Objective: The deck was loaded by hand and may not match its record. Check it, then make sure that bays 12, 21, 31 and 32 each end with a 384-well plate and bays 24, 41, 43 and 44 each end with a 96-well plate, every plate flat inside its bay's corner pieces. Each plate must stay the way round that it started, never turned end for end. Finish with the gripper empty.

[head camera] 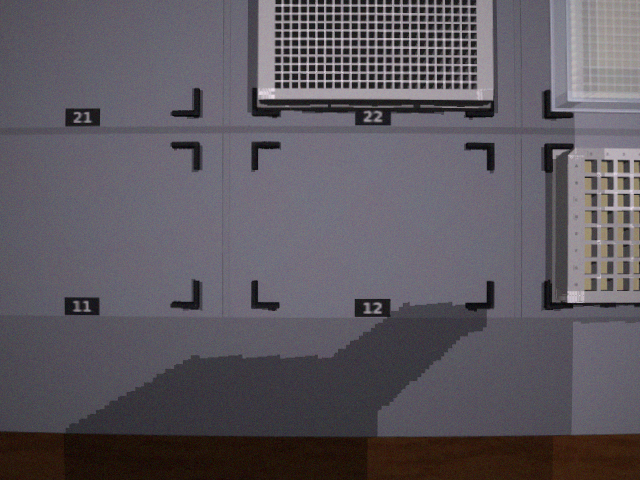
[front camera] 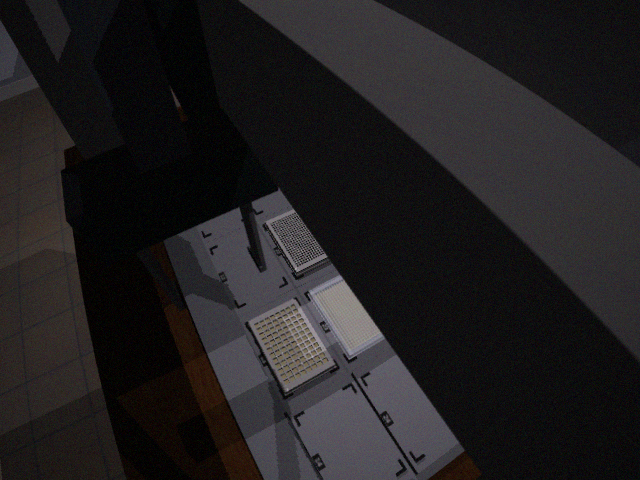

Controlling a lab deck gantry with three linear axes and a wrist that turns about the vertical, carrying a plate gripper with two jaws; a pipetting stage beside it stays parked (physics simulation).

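Frame: origin at the robot's base, x ahead, y left, z up, level; metres.
Where they show: gripper, between the fingertips: (front camera: pixel 218 278).
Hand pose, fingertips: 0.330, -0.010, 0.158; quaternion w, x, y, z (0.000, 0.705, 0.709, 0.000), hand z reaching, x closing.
Each offset is from my fingertips to the top centre of the thing, as dx, dy, dz. "spot": to the spot under its first point.
One dark jaw of my gripper (front camera: pixel 254 242) hangs over bay 12 in the front view. The other jaw cannot be made out, so the opening is unclear; no plate shows at the visible jaw. Bay 12 {spot: -0.063, +0.039, -0.158} (front camera: pixel 248 286) (head camera: pixel 372 222) is bare between its corner pieces. A white 384-well plate {-0.102, +0.160, -0.143} (front camera: pixel 295 241) (head camera: pixel 375 51) sits in bay 22, just behind. A lidded pale plate with a fine grid {+0.062, +0.160, -0.143} (front camera: pixel 347 316) (head camera: pixel 604 51) is in the bay to its right. A white 96-well plate with yellowish wells {+0.062, +0.053, -0.143} (front camera: pixel 292 345) (head camera: pixel 610 224) is in the bay right of 12.
In the head view, parts of bay 21 {spot: -0.254, +0.145, -0.158} (head camera: pixel 103 62) and bay 11 {spot: -0.253, +0.054, -0.158} (head camera: pixel 103 222) show at the left without a plate. The dark gantry body (front camera: pixel 155 196) and a large foreground beam (front camera: pixel 439 206) hide much of the deck. A wooden edge (front camera: pixel 206 382) (head camera: pixel 310 457) runs along the front.
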